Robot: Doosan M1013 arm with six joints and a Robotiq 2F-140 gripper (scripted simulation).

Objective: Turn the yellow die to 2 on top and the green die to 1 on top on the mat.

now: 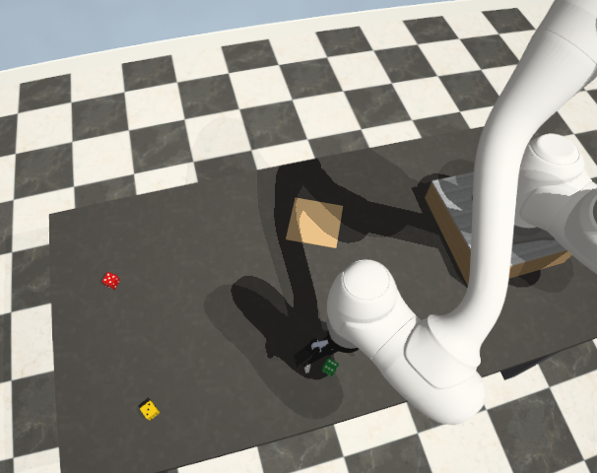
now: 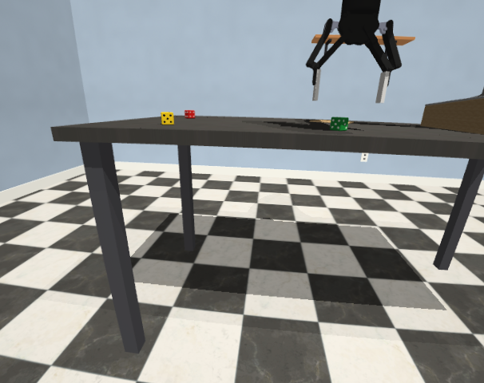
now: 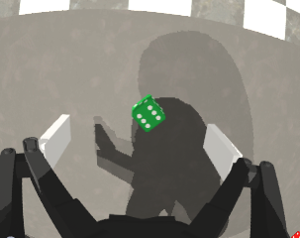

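My hand is 44 cm short of the yellow die, 6 cm above it and 4 cm to the right of it. From my hand the other things lie so: tan mat: 40 cm to the right, 7 cm below, 3 cm behind; red die: 53 cm ahead, 30 cm to the right, 6 cm below; green die: 6 cm below, 1 cm to the left, 1 cm ahead.
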